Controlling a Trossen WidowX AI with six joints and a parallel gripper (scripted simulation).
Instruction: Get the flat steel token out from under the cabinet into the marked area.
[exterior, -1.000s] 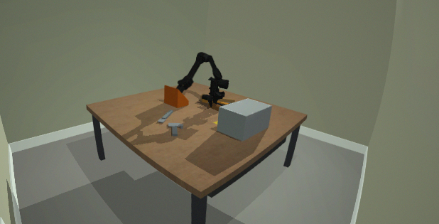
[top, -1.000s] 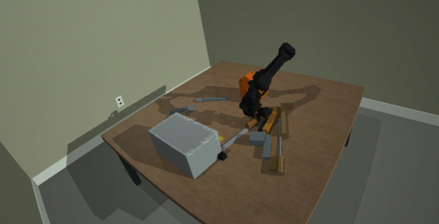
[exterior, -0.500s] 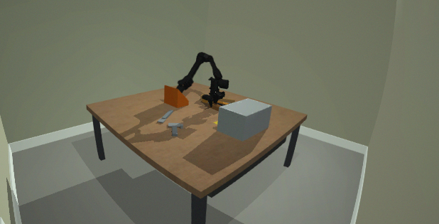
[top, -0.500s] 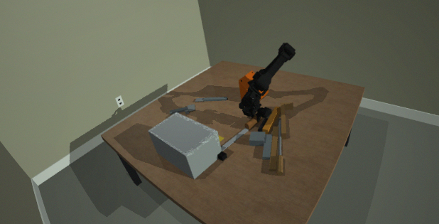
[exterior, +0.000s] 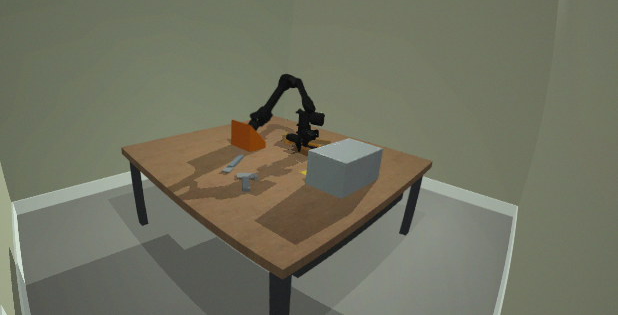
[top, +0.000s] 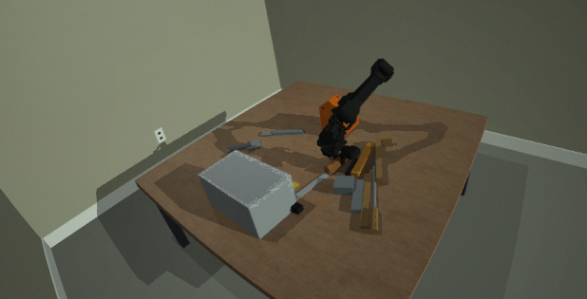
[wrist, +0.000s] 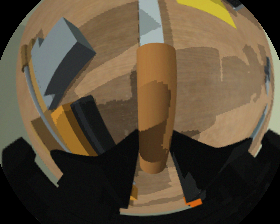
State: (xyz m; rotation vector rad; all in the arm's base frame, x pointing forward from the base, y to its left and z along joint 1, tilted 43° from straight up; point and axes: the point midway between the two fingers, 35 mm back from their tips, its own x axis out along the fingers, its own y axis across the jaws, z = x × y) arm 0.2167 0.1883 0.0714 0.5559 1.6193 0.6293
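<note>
Now: gripper tip 7 cm to the right of the orange bar, 7 cm past it and 1 cm below it. The rest, counted from my gripper tip: grey block 11 cm to the left, 10 cm ahead, 1 cm above; then wooden stick 21 cm to the left, 9 cm ahead; then grey t-piece 46 cm to the right, 15 cm ahead.
</note>
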